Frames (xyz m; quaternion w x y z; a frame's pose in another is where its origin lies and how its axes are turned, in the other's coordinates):
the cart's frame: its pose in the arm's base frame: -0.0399 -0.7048 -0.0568 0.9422 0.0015 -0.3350 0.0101
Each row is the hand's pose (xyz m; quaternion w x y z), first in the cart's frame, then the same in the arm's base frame.
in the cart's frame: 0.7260 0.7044 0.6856 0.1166 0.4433 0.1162 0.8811
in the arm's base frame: 0.0761 0.0060 0.9304 0.1392 0.1215 0.0736 0.9800
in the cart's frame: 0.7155 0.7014 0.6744 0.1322 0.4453 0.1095 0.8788
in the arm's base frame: 0.0751 0.0029 0.9151 0.1517 0.1242 0.0621 0.9786
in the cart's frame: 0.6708 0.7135 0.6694 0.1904 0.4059 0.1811 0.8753
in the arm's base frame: 0.0434 0.0142 0.8830 0.2306 0.0877 0.1096 0.9629
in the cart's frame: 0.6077 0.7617 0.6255 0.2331 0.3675 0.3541 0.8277
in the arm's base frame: 0.0212 0.0617 0.8089 0.3293 0.0658 0.2580 0.9059
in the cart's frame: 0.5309 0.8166 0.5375 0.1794 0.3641 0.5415 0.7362
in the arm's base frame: 0.0161 0.1160 0.6920 0.3424 0.0912 0.4527 0.8182
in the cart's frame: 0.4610 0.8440 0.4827 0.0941 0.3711 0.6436 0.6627
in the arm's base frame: -0.0040 0.1427 0.6052 0.2970 0.1213 0.5776 0.7506
